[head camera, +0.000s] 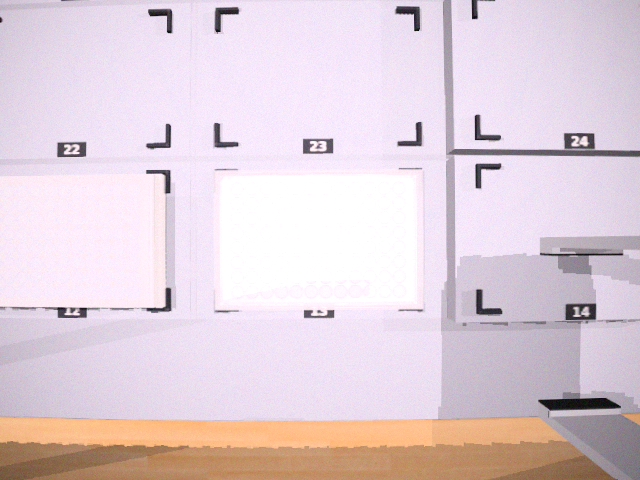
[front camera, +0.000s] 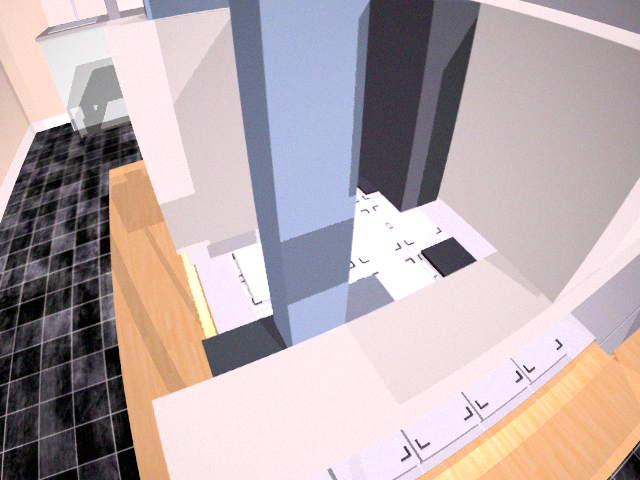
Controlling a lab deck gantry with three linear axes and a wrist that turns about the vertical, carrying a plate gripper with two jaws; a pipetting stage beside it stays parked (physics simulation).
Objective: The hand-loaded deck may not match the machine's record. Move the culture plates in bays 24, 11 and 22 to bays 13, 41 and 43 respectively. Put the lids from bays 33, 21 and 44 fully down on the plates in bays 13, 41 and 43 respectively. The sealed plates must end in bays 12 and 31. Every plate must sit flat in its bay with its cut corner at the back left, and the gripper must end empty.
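Frame: origin at the robot's base, x left, y back, z up, level; metres.
Seen in the pictures: gripper, fingertip midpoint: [head camera: 573, 327].
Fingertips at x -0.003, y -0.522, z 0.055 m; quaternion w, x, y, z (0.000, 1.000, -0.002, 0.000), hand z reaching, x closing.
A point is followed by its place in that frame.
In the head view a very bright plate [head camera: 317, 240] @[z 0.017, x 0.043, y -0.391 m] lies in bay 13, with faint round wells showing; glare hides its cut corner. A pale, taller plate [head camera: 77, 240] @[z 0.014, x 0.043, y -0.242 m] sits in bay 12, cut off by the left edge; whether it has a lid cannot be told. Visible parts of bays 22, 23 and 24 show bare deck. My gripper [head camera: 580, 328] @[z 0.055, x -0.002, y -0.522 m] is open and empty above the bay 14 area, right of the bay 13 plate; in the front view its jaws are hidden. Two dark plates [front camera: 448, 255] @[z 0.016, x 0.362, y -0.365 m] [front camera: 368, 186] @[z 0.017, x 0.340, y -0.108 m] show in the front view, the farther mostly hidden.
The blue column [front camera: 310, 155] @[z 0.419, x -0.006, y -0.542 m] blocks much of the deck in the front view. The parked dark stage [front camera: 395, 103] hangs behind it. A pale front wall [front camera: 268, 418] @[z 0.400, x -0.058, y -0.623 m] hides the near deck. The wooden table edge [head camera: 258, 431] @[z -0.010, x -0.088, y -0.350 m] runs along the front of the deck.
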